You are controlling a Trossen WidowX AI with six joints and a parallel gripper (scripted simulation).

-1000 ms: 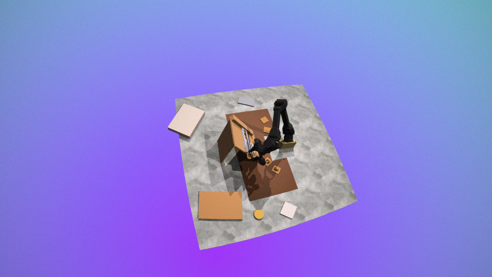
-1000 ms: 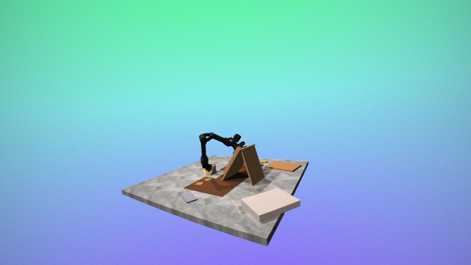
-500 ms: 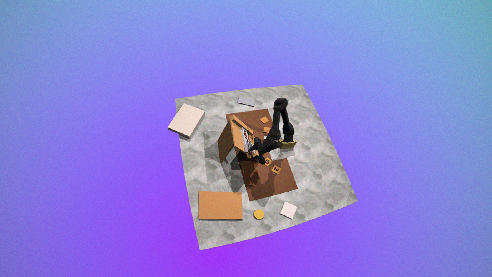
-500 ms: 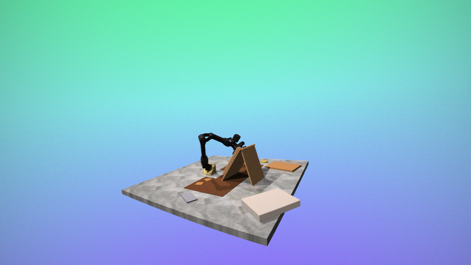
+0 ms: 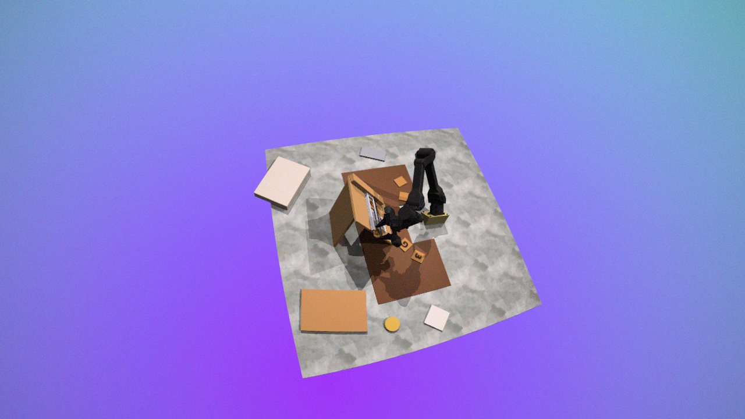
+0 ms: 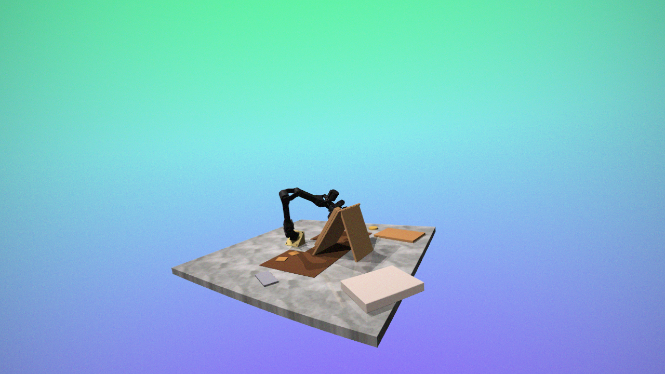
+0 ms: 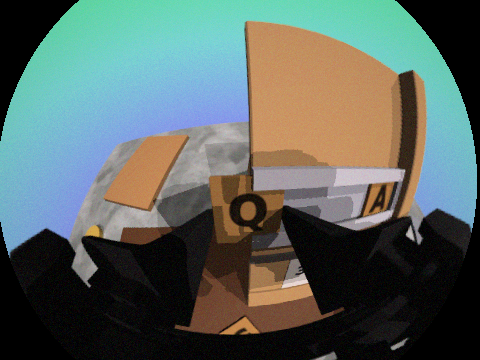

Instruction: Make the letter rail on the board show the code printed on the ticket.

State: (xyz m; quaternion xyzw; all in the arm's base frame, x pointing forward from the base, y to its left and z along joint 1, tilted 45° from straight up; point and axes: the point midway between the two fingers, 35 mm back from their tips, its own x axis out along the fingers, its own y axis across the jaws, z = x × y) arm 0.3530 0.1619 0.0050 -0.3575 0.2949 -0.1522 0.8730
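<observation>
Right now the white ticket is 60 mm behind my gripper tip, 90 mm to the right of it and 80 mm below it. Also, from my gripper tip: orange panel 250 mm ahead, 290 mm to the left, 160 mm below; then brown mat 170 mm behind, 100 mm to the right, 160 mm below; then yellow disc 400 mm to the left, 150 mm below.
</observation>
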